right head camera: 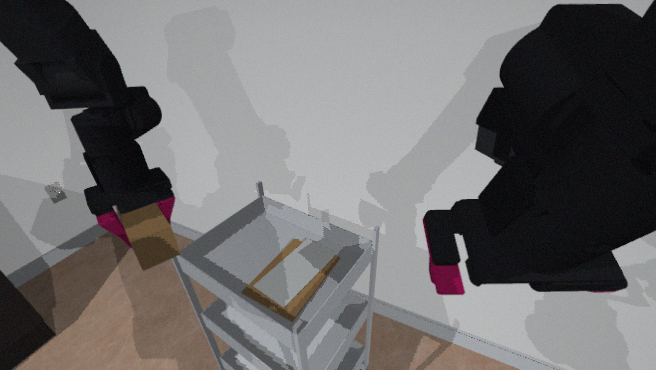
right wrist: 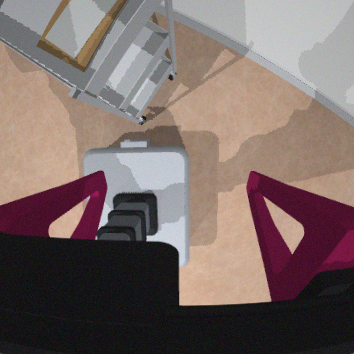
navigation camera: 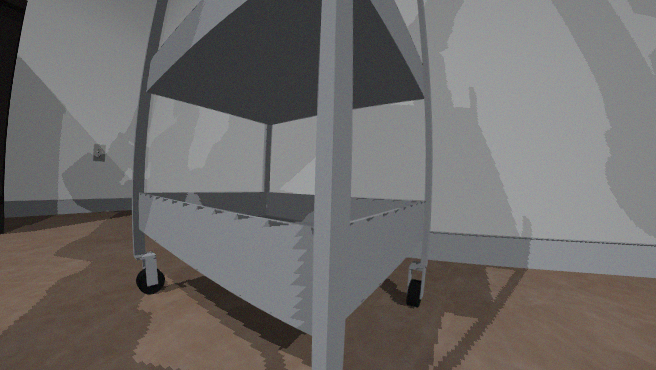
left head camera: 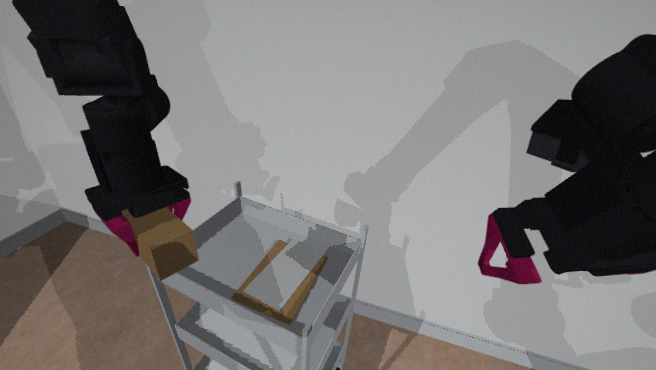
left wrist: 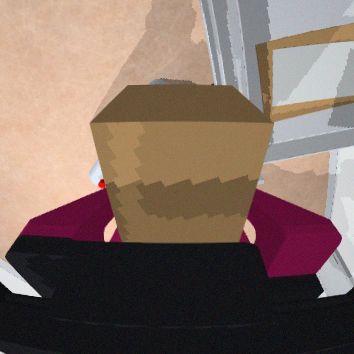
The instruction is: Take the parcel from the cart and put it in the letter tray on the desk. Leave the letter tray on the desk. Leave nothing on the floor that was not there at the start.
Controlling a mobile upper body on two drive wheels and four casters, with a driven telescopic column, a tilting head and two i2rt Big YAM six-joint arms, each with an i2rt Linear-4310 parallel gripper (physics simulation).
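Note:
The parcel, a brown box, is held between the magenta fingers of my left gripper, which is shut on it. The parcel is in the air beside the left corner of the grey cart, just outside its top shelf in the left wrist view. My right gripper is open and empty, off to the right of the cart. The desk and the letter tray on it do not show plainly in these views.
A brown-edged frame lies on the cart's top shelf. The cart stands close to a grey wall. A dark panel stands at the left. The robot's pale base shows below the right gripper.

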